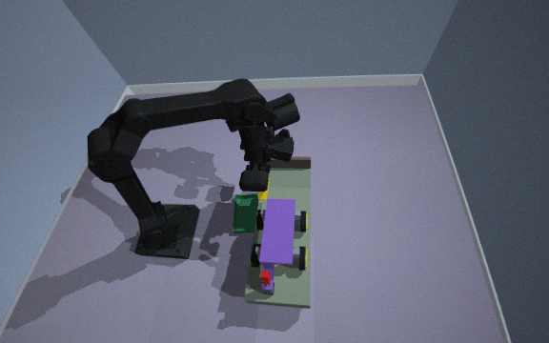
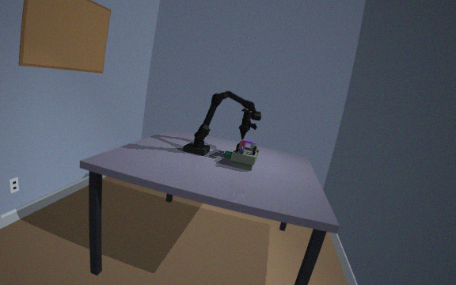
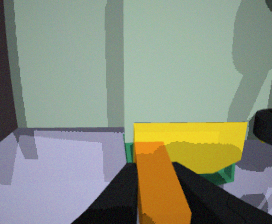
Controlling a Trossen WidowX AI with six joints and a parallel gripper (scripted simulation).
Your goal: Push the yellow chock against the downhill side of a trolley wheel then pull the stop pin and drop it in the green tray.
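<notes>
My gripper tip is now 26 cm to the left of the red-headed stop pin. Round my gripper tip: raised lip 7 cm ahead, 10 cm to the left, 10 cm below; then purple trolley 3 cm ahead, 16 cm to the right, 2 cm below; then green tray 7 cm behind, 5 cm to the right, 14 cm below.
</notes>
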